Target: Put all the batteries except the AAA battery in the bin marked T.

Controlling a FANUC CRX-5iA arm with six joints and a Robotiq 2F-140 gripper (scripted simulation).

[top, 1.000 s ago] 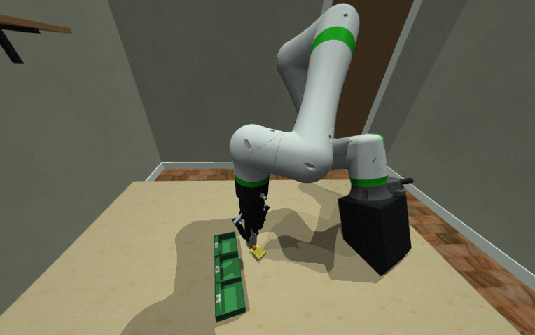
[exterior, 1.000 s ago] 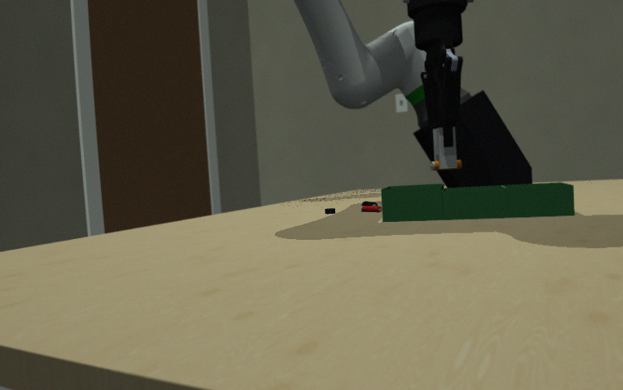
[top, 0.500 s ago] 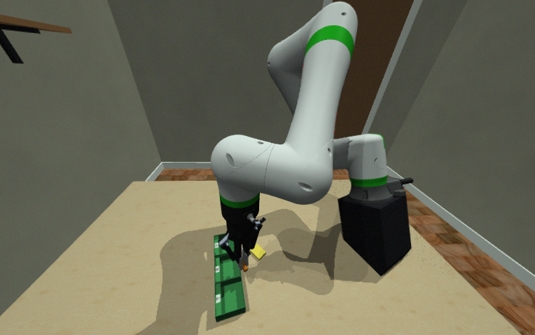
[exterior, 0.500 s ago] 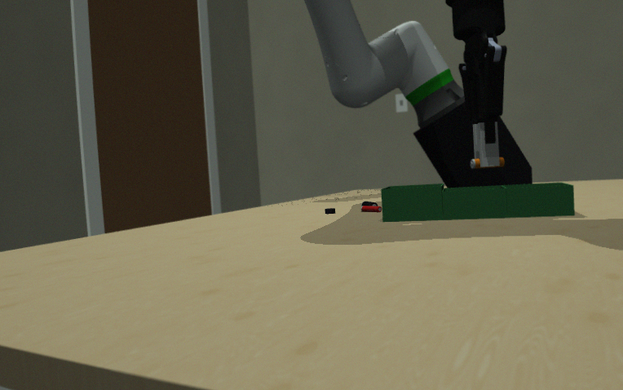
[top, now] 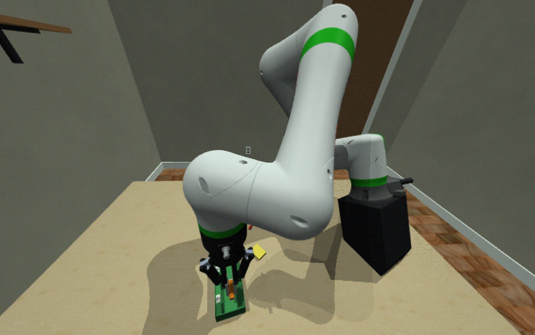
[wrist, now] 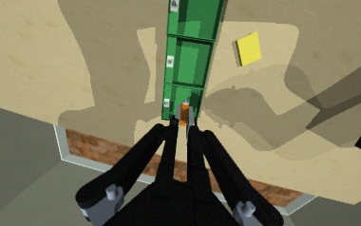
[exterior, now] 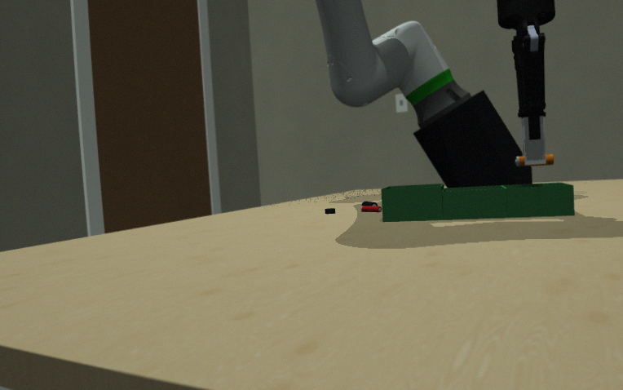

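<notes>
Now: hand 12 cm past the black battery, 29 cm to the left of it and 9 cm above it. Round my hand: flat yellow block 9 cm behind, 14 cm to the right, 10 cm below; then green three-compartment bin row 2 cm ahead, 8 cm to the right, 8 cm below; then orange battery 3 cm below.
</notes>
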